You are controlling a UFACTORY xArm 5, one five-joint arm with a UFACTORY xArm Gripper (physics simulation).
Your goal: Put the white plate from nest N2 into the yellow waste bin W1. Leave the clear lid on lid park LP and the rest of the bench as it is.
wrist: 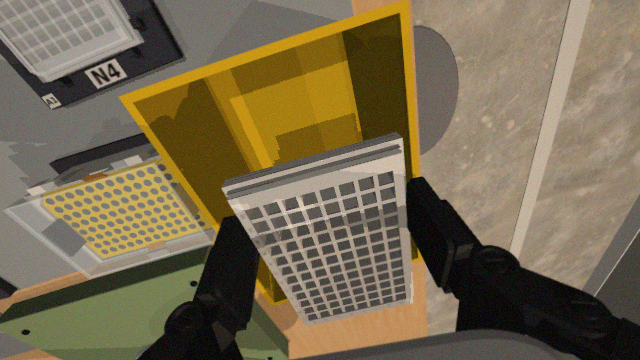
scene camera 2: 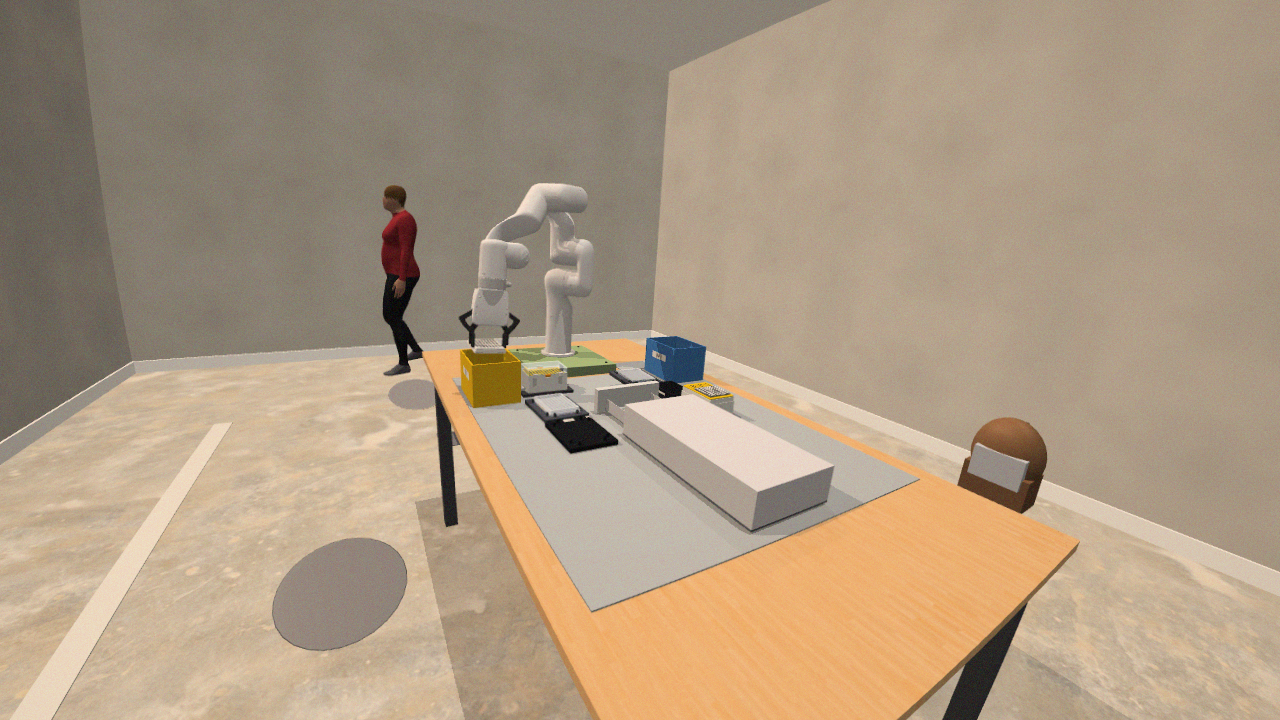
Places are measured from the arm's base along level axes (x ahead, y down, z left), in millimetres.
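Where they show: gripper, fingertip midpoint: [wrist: 326, 217] [scene camera 2: 488, 347]; arm's base, origin of the base link: [scene camera 2: 558, 353].
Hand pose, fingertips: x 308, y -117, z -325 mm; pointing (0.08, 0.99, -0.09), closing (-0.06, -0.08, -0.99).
Things, the pixels of their centre, and the offset from my fingertips. "spot": a spot on its surface instead.
- white plate, body centre: [wrist: 339, 253] [scene camera 2: 485, 345] dx -33, dy +3, dz +0 mm
- yellow waste bin, body centre: [wrist: 307, 161] [scene camera 2: 489, 375] dx -10, dy +86, dz +4 mm
- black nest, body centre: [scene camera 2: 580, 431] dx +347, dy +135, dz +139 mm
- flat pale piece, body centre: [scene camera 2: 635, 375] dx -6, dy +130, dz +489 mm
- Nest N4, surface spot: [wrist: 159, 59] spot: dx +95, dy +134, dz +93 mm
- pale plate, body centre: [scene camera 2: 556, 403] dx +171, dy +127, dz +142 mm
- clear box with a yellow rack, body centre: [wrist: 141, 201] [scene camera 2: 543, 377] dx -7, dy +108, dz +167 mm
- blue bin, body centre: [scene camera 2: 674, 358] dx -14, dy +86, dz +650 mm
My gripper [scene camera 2: 488, 343] [wrist: 326, 217] is shut on the white plate [scene camera 2: 489, 347] [wrist: 345, 240], one finger on each long side. The plate is at about rim height over the yellow waste bin [scene camera 2: 490, 380] [wrist: 265, 56]; the exact height is hard to tell. In the wrist view it covers the bin's near part, and the bin floor shows beyond it. The black nest [scene camera 2: 581, 433] nearest the long box holds no plate; its label is unreadable. A flat pale piece [scene camera 2: 633, 374] on a dark base near the blue bin may be the clear lid; its label is unreadable.
Nest N4 [wrist: 159, 59] holds another pale plate [scene camera 2: 558, 406] [wrist: 65, 37]. A clear box with a yellow rack [scene camera 2: 544, 376] [wrist: 125, 210] stands beside the yellow bin. The green base plate [scene camera 2: 586, 360] [wrist: 125, 320], blue bin [scene camera 2: 680, 360] and long pale box [scene camera 2: 716, 443] are also there.
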